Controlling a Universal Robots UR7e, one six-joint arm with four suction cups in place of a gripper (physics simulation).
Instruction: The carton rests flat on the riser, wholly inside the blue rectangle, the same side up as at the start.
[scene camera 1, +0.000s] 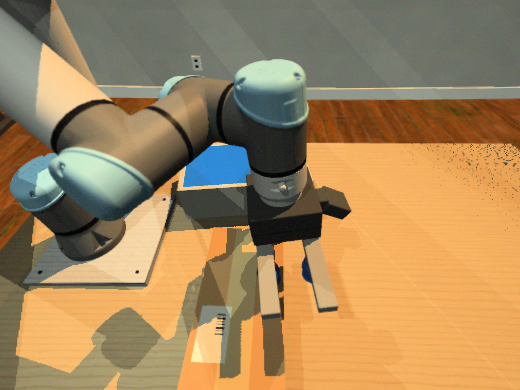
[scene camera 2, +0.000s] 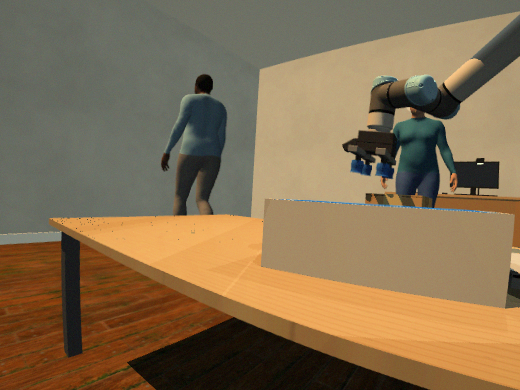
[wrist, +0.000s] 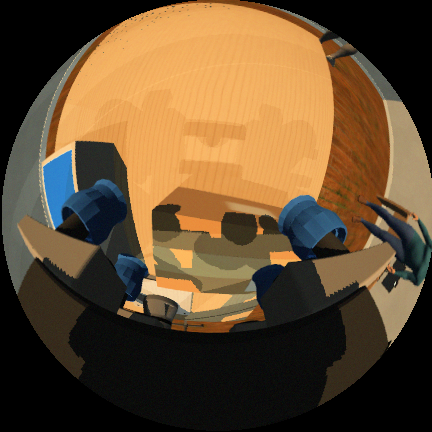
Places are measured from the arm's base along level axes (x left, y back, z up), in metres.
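Where they show: hand, its tool point: (scene camera 2: 372, 175) (wrist: 199, 249); arm's base, origin of its link: (scene camera 1: 95, 235) (wrist: 160, 302).
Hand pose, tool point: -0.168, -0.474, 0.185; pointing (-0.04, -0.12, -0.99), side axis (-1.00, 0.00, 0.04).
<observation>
Things, the pixels of their centre, and the offset from my tool point, as dx, dy, dz. Level surfaces: height alone.
- carton, middle of its body: (wrist: 239, 242) (scene camera 1: 242, 314) (scene camera 2: 401, 219) -0.080, +0.084, -0.129
- white barcode label, middle of its body: (scene camera 1: 212, 332) -0.127, +0.129, -0.055
- riser, middle of its body: (scene camera 2: 377, 238) (scene camera 1: 245, 177) (wrist: 82, 219) +0.326, +0.068, -0.143
- table, height of its surface: dz -0.203
The carton (scene camera 1: 252, 340) (scene camera 2: 400, 200) (wrist: 215, 250) is an orange-brown box lying on the table, with a white barcode label (scene camera 1: 211, 345) on its top. Its near end is cut off in scene camera 1, and the riser hides its lower part in scene camera 2. The riser (scene camera 1: 215, 205) (scene camera 2: 385, 250) (wrist: 100, 160) is a box with a blue rectangle (scene camera 1: 217, 167) (wrist: 59, 180) on top. My gripper (scene camera 1: 290, 272) (scene camera 2: 371, 168) (wrist: 205, 245) is open, its blue suction cups empty. It hangs above the carton's riser-side end with a visible gap, partly beyond its right edge in scene camera 1.
The arm's base plate (scene camera 1: 145, 240) stands on the table (scene camera 1: 400, 300) (scene camera 2: 200, 250), left of the carton in scene camera 1. The arm partly hides the riser there. Two people (scene camera 2: 202, 125) (scene camera 2: 420, 150) stand beyond the table, with a monitor (scene camera 2: 482, 175) behind at the right.
</observation>
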